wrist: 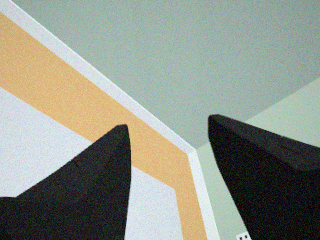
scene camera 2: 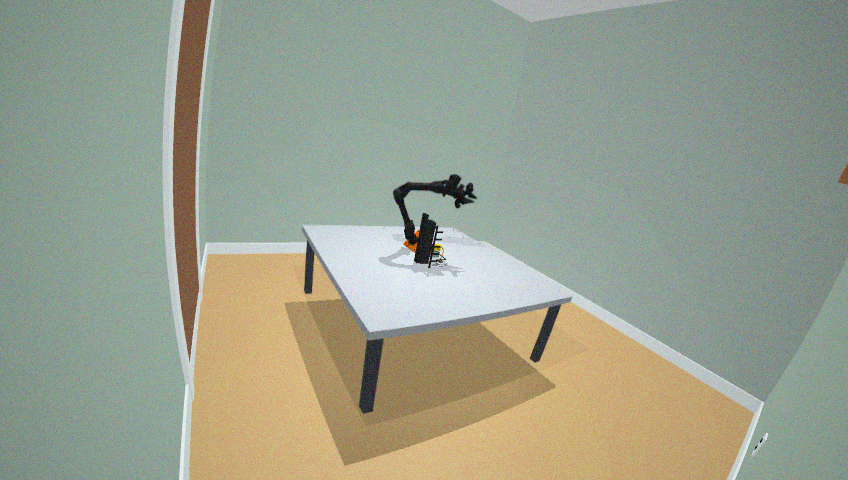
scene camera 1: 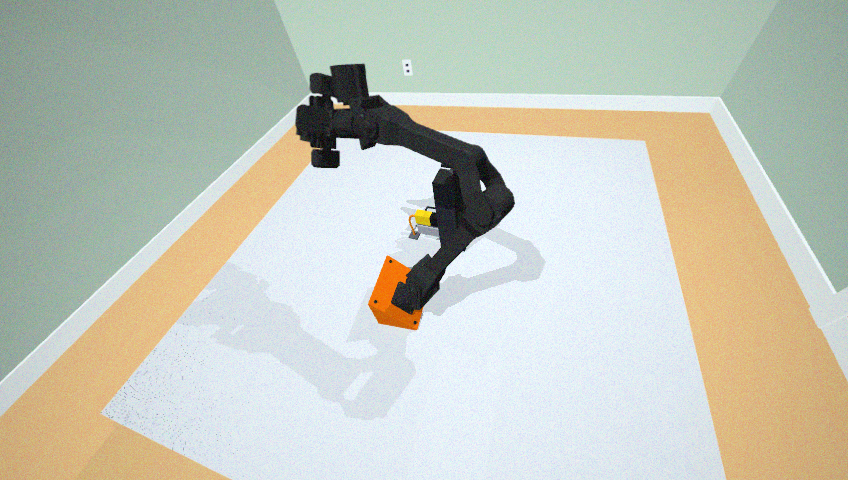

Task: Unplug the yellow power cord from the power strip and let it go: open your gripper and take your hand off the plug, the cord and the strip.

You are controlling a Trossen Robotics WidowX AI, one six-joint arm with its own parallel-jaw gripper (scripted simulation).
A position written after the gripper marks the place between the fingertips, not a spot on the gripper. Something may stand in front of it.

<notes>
In view: the gripper [scene camera 1: 304,123].
The gripper also shows in the wrist view [wrist: 168,130].
</notes>
